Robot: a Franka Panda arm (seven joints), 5 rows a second.
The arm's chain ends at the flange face. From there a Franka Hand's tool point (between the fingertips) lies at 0.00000 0.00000 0.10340 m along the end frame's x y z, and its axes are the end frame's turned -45 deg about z.
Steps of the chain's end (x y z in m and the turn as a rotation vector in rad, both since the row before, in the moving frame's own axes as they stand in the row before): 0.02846 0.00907 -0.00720 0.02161 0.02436 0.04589; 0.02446 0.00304 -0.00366 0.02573 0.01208 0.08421
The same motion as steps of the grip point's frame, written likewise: 0.01707 0.02682 -0.00725 -0.00194 0.03251 0.04589; 0.01795 0.01857 -0.00370 0.00965 0.02674 0.08421
